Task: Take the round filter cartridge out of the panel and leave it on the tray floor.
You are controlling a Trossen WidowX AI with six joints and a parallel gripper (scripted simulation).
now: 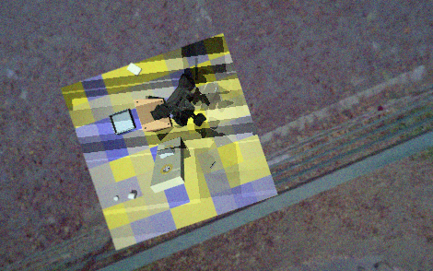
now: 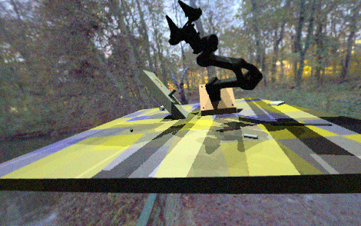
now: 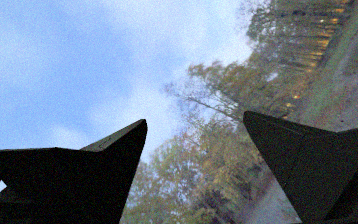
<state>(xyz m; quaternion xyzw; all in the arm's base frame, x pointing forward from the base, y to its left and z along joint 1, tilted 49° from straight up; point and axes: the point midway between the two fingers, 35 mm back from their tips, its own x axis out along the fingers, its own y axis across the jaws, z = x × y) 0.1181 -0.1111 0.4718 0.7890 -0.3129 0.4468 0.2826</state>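
Right now the round filter cartridge is 190 mm ahead of my gripper tip, 330 mm to the right of it and 260 mm below it. Round my gripper tip: small grey peg: 210 mm behind, 170 mm to the left, 500 mm below; then cream service panel: 150 mm ahead, 330 mm to the right, 340 mm below; then grey-rimmed tray: 270 mm behind, 580 mm to the right, 490 mm below.
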